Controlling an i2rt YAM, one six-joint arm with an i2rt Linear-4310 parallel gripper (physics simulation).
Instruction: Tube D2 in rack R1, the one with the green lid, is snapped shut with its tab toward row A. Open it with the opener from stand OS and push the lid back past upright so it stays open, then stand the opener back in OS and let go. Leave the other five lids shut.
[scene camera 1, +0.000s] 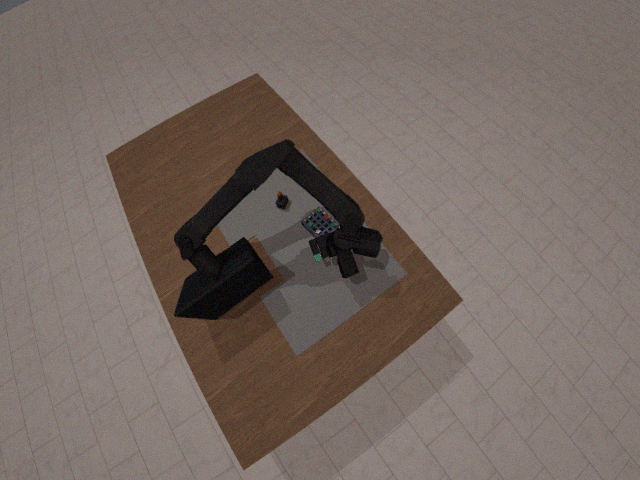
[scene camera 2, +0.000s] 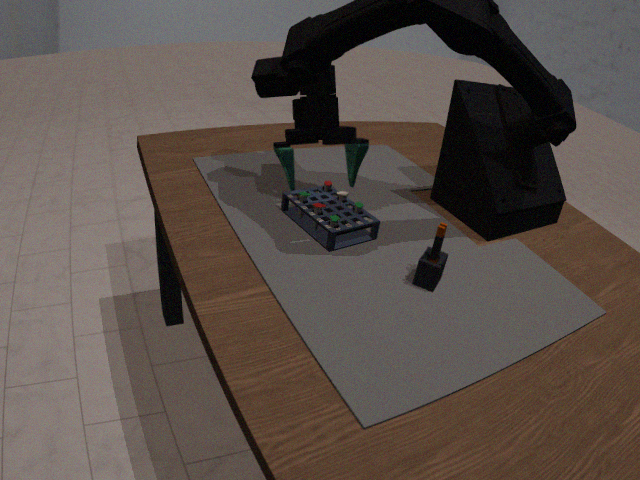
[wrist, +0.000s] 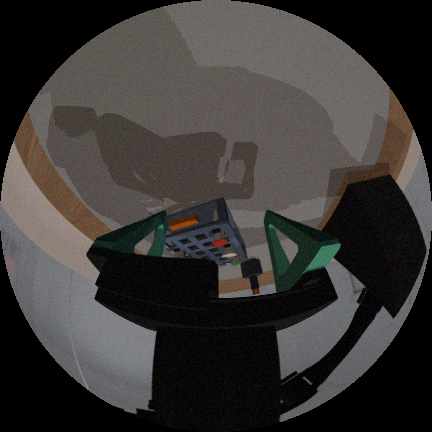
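Pixels of known places: gripper, fingertip midpoint: (scene camera 2: 322, 189) (wrist: 215, 215); arm's base at its link origin: (scene camera 1: 213, 271) (scene camera 2: 516, 136) (wrist: 389, 257).
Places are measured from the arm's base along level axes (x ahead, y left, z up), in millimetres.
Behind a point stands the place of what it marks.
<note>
Rack R1 (scene camera 1: 305, 223) @(x 315, y 44, z -121 mm) (scene camera 2: 330, 240) @(x 389, y 78, z -134 mm) (wrist: 236, 231) @(x 320, y 8, z -149 mm) is a blue-grey grid rack on the mat. It bears tubes with red, white and green lids; the lids look shut. Green lids (scene camera 2: 303, 194) @(x 397, y -12, z -109 mm) (scene camera 2: 334, 219) @(x 381, y 64, z -111 mm) (scene camera 2: 358, 205) @(x 329, y 31, z -110 mm) show in scene camera 2; I cannot tell which is D2, and tabs and row letters are too small to read. The dark opener (scene camera 1: 279, 194) @(x 284, y 165, z -69 mm) (scene camera 2: 439, 240) @(x 290, y 178, z -84 mm) (wrist: 255, 284) @(x 283, y 164, z -88 mm) with an orange top stands upright in the black stand OS (scene camera 1: 281, 202) (scene camera 2: 430, 271) @(x 298, y 187, z -123 mm) (wrist: 251, 267) @(x 286, y 154, z -130 mm). My gripper (scene camera 2: 322, 186) @(x 343, y -64, z -129 mm) (wrist: 215, 215) @(x 343, y -64, z -129 mm) is open and empty, fingers down, above and beyond the rack's far end in scene camera 2.
The grey mat (scene camera 1: 297, 330) @(x 116, y -252, z -151 mm) (scene camera 2: 372, 372) @(x 432, y 300, z -151 mm) lies on the wooden table (scene camera 1: 279, 413) @(x -50, y -438, z -154 mm) (scene camera 2: 217, 304) @(x 558, y 155, z -154 mm). The black arm base (scene camera 1: 227, 284) @(x 33, y -71, z 44 mm) (scene camera 2: 496, 186) @(x 98, y 71, z -66 mm) (wrist: 380, 235) @(x 123, y -60, z -54 mm) stands beside the mat. An orange patch (wrist: 184, 222) @(x 374, y -62, z -128 mm) is on the rack's near end in the wrist view. The arm's shadow falls across the mat.
</note>
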